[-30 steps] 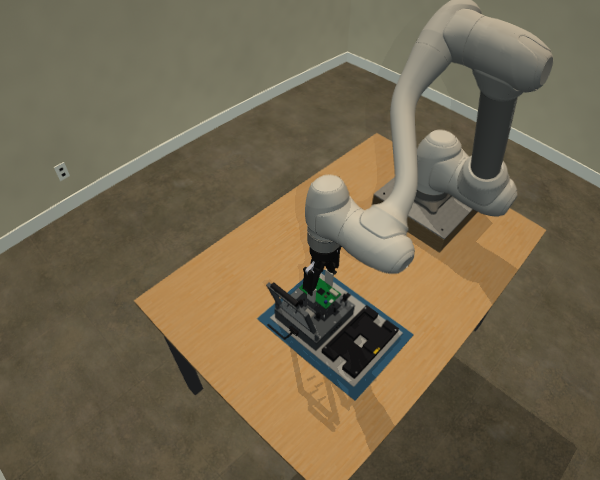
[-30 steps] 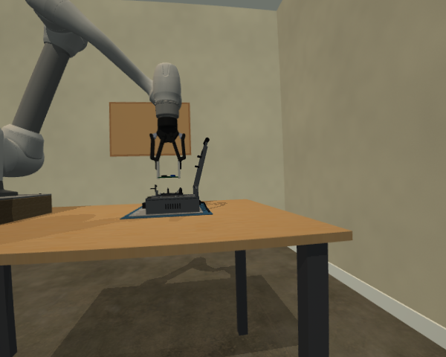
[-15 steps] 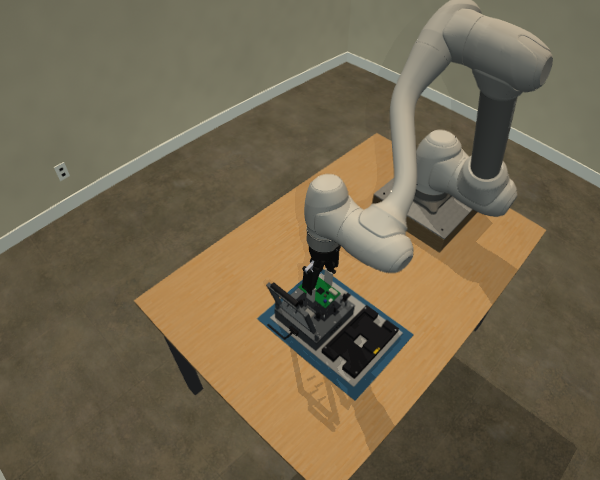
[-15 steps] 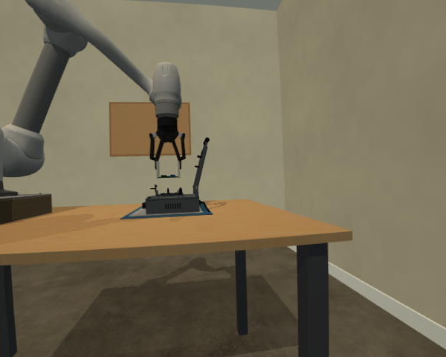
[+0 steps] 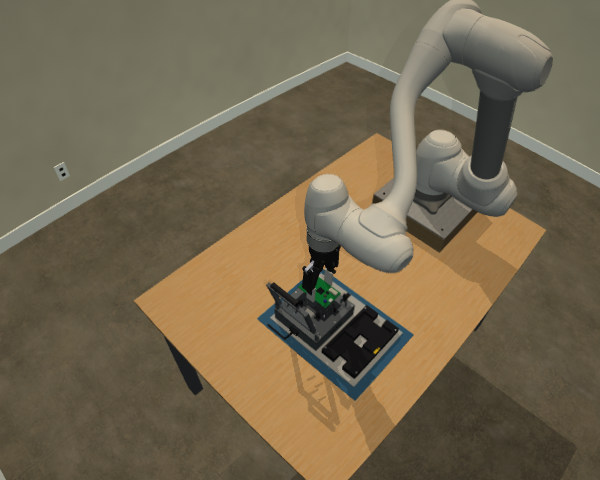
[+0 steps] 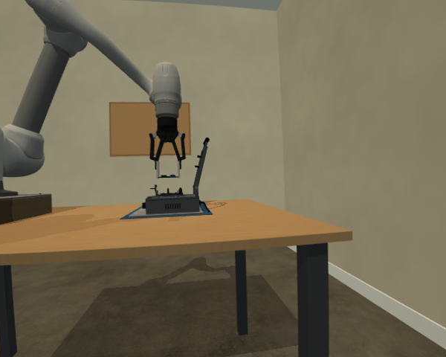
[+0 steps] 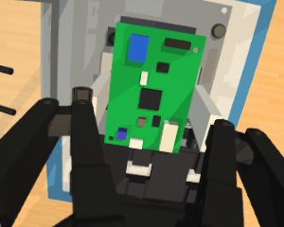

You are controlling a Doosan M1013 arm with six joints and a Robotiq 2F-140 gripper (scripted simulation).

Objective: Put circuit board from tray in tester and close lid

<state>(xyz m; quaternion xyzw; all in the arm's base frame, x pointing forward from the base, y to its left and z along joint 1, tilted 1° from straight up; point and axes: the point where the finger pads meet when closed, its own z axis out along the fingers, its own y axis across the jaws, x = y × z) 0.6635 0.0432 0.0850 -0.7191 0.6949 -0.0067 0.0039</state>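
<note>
My gripper is now 2 cm above the green circuit board. Round my hand: tester (3 cm ahead, 4 cm to the left, 4 cm below); latch hook (6 cm behind, 6 cm to the left, 7 cm below); tester lid (12 cm ahead, 3 cm above).
</note>
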